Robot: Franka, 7 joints.
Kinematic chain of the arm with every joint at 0, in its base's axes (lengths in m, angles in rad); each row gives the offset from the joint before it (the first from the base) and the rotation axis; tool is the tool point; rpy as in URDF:
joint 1: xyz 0 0 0.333 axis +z
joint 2: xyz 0 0 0 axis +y
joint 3: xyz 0 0 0.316 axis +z
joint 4: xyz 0.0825 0 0 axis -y
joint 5: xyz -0.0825 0 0.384 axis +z
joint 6: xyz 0 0 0 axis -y
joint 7: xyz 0.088 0 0 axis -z
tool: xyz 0 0 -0.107 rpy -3.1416 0 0
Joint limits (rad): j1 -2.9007..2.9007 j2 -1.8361..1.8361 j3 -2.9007..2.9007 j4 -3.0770..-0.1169 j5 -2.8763..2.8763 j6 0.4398..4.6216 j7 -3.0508..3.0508
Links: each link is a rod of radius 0.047 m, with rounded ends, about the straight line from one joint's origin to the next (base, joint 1, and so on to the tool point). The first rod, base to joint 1, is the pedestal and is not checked.
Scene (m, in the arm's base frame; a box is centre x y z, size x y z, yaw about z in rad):
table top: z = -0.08
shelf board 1: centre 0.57 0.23 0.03 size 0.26 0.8 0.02 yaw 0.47
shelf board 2: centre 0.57 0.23 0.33 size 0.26 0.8 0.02 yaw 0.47
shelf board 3: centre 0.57 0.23 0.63 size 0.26 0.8 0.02 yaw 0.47
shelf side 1: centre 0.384 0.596 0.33 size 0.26 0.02 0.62 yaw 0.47
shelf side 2: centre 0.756 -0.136 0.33 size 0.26 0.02 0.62 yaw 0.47
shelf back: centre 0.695 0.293 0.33 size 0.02 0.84 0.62 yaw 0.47
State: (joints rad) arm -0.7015 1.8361 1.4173 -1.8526 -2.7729 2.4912 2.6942
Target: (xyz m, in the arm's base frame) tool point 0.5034 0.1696 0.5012
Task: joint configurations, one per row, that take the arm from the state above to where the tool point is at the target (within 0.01 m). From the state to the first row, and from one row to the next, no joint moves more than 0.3 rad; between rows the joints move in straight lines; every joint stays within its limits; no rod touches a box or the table.
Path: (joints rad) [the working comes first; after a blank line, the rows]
Joints at the target: -0.9990 1.8233 1.9142 -2.1398 -2.7574 2.6565 2.6942
Straight joint move there: touches shelf board 2.

1: -0.8940 1.7223 1.3156 -2.1026 -2.8035 2.6384 2.6942
2: -1.0864 1.6085 1.2139 -2.3525 -2.8342 2.7856 2.6942
3: -1.2789 1.4947 1.1122 -2.6025 -2.8648 2.9327 2.6942
4: -1.3525 1.6085 1.3806 -2.5936 -2.8405 2.9523 2.6942
5: -1.4261 1.7223 1.6491 -2.5848 -2.8162 2.9719 2.6942
6: -1.4997 1.8361 1.9176 -2.5759 -2.7918 2.9914 2.6942
7: -1.2494 1.8297 1.9159 -2.3579 -2.7746 2.8240 2.6942
8: -0.9990 1.8233 1.9142 -2.1398 -2.7574 2.6565 2.6942

